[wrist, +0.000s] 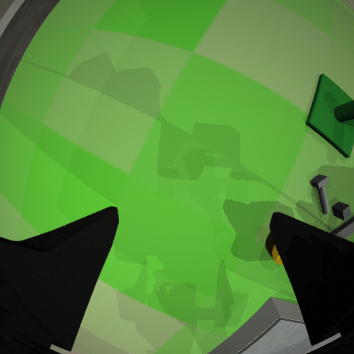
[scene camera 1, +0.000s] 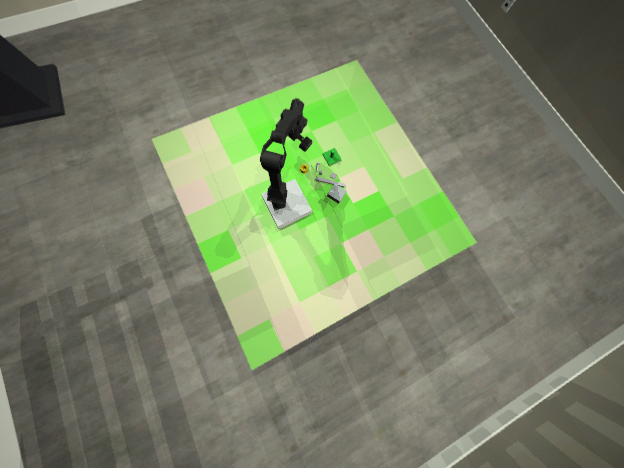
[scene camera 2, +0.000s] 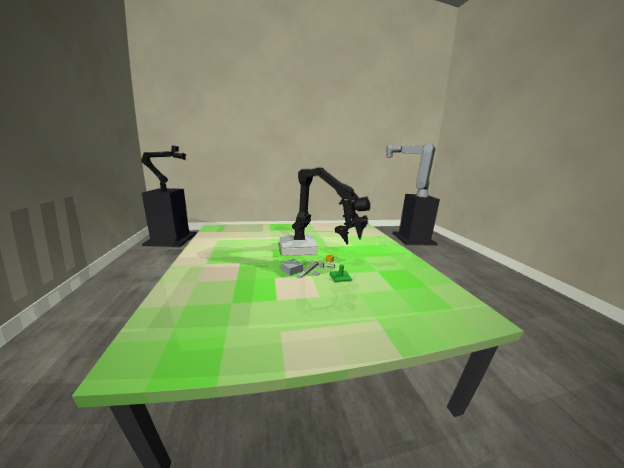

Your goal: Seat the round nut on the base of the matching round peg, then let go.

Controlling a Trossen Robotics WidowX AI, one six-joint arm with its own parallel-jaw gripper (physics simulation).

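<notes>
The orange round nut (scene camera 1: 301,170) (scene camera 2: 329,258) (wrist: 278,255) lies flat on the table, apart from the peg; in the wrist view it is mostly hidden behind the right finger. The green round peg (scene camera 1: 332,153) (scene camera 2: 341,269) (wrist: 346,111) stands upright on its square green base (scene camera 1: 327,157) (scene camera 2: 335,277) (wrist: 327,107). My gripper (scene camera 2: 353,240) (wrist: 197,218) is open and empty. It hangs above the table with its fingers pointing down, off to one side of the nut and well away from the peg.
A grey bolt (scene camera 2: 328,265) (wrist: 322,196), a small dark block (wrist: 341,210), a long grey bar (scene camera 1: 330,181) (scene camera 2: 308,270) and a grey box (scene camera 1: 336,193) (scene camera 2: 291,267) lie near the nut and peg. The arm's pale base plate (scene camera 1: 293,216) (scene camera 2: 298,247) is behind them.
</notes>
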